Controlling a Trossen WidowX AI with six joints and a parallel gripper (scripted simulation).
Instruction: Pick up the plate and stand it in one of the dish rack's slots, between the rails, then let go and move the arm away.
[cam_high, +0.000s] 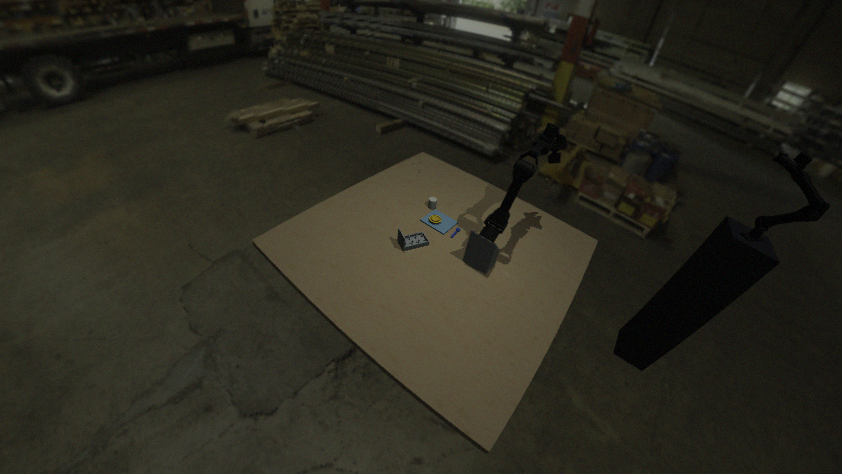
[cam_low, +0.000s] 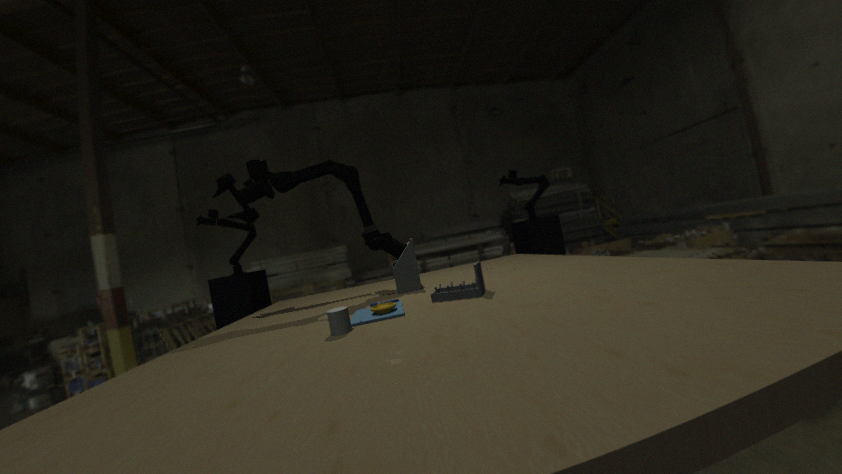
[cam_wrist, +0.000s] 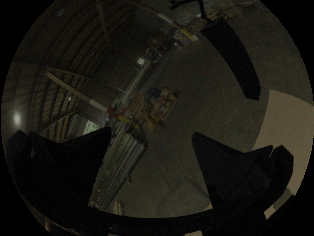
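The yellow plate is 540 mm to the left of my gripper tip, 410 mm below it and 350 mm ahead of it. Round my gripper tip: blue utensil (540 mm to the left, 420 mm below, 230 mm ahead); then light blue mat (530 mm to the left, 420 mm below, 340 mm ahead); then white cup (450 mm to the left, 440 mm ahead, 400 mm below).
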